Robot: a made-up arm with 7 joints.
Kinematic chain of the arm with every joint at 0, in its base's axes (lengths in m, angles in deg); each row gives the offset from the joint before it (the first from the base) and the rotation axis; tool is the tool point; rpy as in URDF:
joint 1: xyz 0.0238 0.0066 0.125 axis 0 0.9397 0.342
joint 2: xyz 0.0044 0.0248 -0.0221 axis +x
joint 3: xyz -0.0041 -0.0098 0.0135 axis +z
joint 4: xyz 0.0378 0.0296 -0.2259 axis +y
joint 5: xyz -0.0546 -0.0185 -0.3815 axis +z
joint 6: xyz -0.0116 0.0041 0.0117 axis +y
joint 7: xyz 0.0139 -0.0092 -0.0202 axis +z
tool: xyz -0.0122 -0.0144 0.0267 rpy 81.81 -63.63 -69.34
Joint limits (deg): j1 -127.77..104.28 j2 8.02..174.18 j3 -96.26..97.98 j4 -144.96..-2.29 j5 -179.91..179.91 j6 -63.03..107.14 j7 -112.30..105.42
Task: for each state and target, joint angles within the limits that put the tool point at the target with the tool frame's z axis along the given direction. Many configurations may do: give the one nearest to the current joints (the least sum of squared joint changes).
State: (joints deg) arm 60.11 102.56 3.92 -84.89 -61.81 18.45 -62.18
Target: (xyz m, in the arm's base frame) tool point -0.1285 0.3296 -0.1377 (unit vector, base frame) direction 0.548 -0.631 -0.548
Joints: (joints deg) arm 92.46 133.62 -28.67 -111.05 -69.38 -8.76 -64.96
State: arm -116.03 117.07 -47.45 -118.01 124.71 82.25 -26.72
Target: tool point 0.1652 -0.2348 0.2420 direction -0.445 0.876 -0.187
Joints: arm -95.99 71.36 -55.38 -144.96 120.57 71.51 23.43
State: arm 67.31 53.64 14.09 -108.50 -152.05 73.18 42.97
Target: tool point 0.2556 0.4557 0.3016 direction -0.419 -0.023 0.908
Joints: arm 54.10 88.43 67.74 -78.08 -169.45 74.32 73.47
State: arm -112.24 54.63 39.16 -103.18 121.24 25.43 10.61
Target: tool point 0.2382 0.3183 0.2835 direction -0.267 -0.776 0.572
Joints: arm -72.78 8.02 73.00 -114.73 109.13 8.32 -1.78
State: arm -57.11 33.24 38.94 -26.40 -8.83 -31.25 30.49
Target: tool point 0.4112 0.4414 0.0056 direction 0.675 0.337 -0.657
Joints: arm -32.98 41.09 48.31 -49.70 -16.17 -43.59 17.31
